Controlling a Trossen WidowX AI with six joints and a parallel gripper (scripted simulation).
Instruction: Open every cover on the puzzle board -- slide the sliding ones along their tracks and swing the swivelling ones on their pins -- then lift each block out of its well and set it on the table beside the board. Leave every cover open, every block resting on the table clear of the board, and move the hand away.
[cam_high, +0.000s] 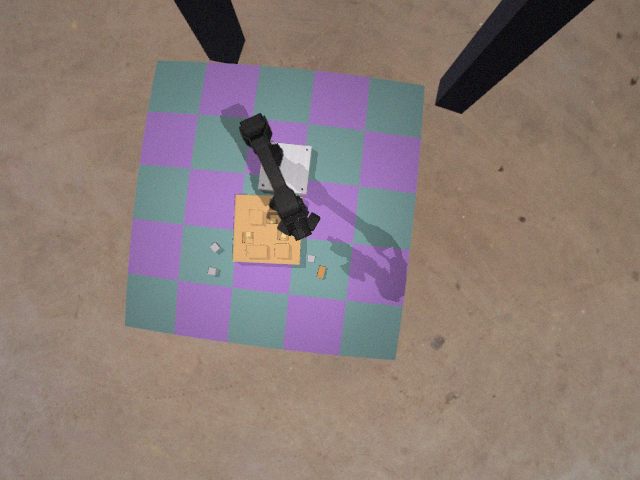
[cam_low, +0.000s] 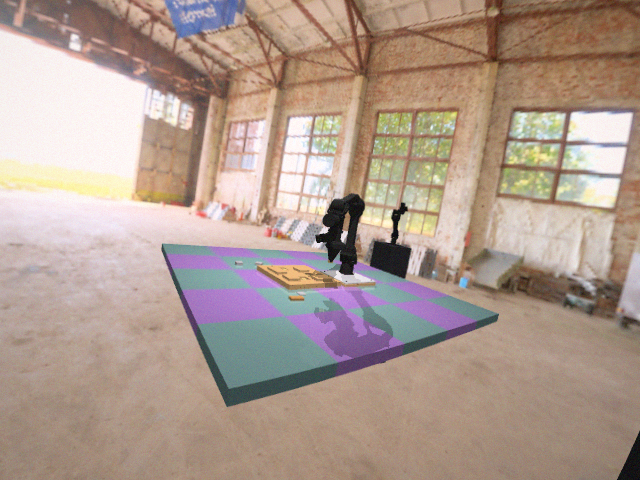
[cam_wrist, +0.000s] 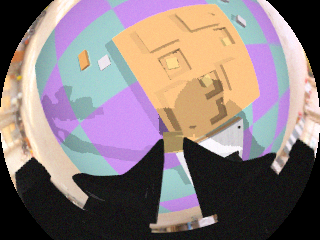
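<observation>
My gripper tip is now 10 cm to the left of the orange puzzle board, 10 cm above it and 9 cm short of it. Also, from my gripper tip: orange block 21 cm ahead, 16 cm to the left, 11 cm below.
</observation>
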